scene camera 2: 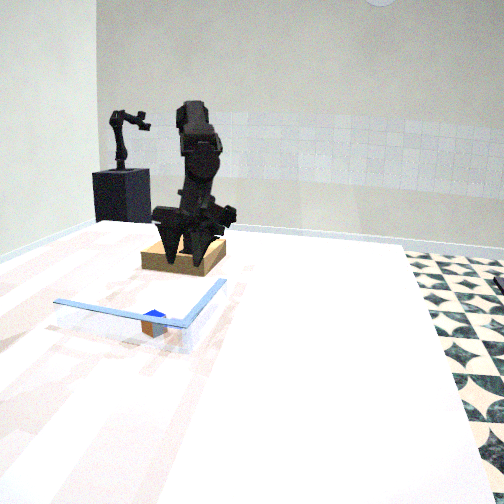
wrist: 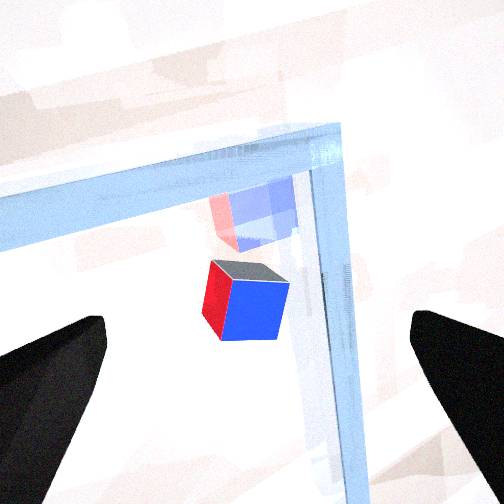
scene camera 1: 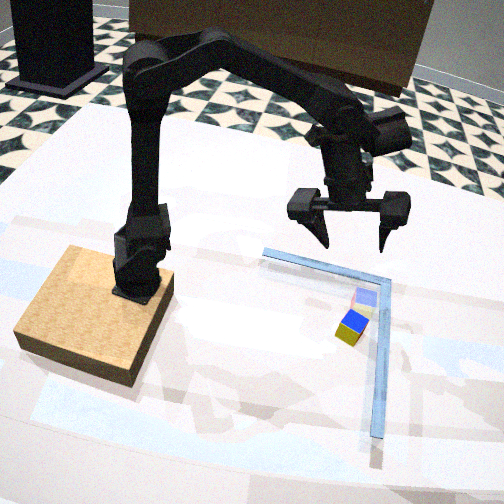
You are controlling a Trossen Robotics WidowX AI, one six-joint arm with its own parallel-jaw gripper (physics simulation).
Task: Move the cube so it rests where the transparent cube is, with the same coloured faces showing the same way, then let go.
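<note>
The cube (scene camera 1: 351, 326) lies on the table inside the corner of a pale blue L-shaped rail (scene camera 1: 378, 330). In scene camera 1 it shows a blue top and a yellow side. In the wrist view the cube (wrist: 244, 300) shows blue, red and grey faces. The transparent cube (scene camera 1: 367, 299) sits just beyond it, tight in the rail's corner, and also shows in the wrist view (wrist: 256, 215). The two are close but apart. My gripper (scene camera 1: 353, 231) hangs open and empty well above the cubes. In scene camera 2 the cube (scene camera 2: 153, 322) shows blue on top and orange on the side.
The arm stands on a wooden block (scene camera 1: 95, 311) at the left of the white table. A dark pedestal (scene camera 2: 121, 196) with a second small arm stands at the back. Checkered floor surrounds the table.
</note>
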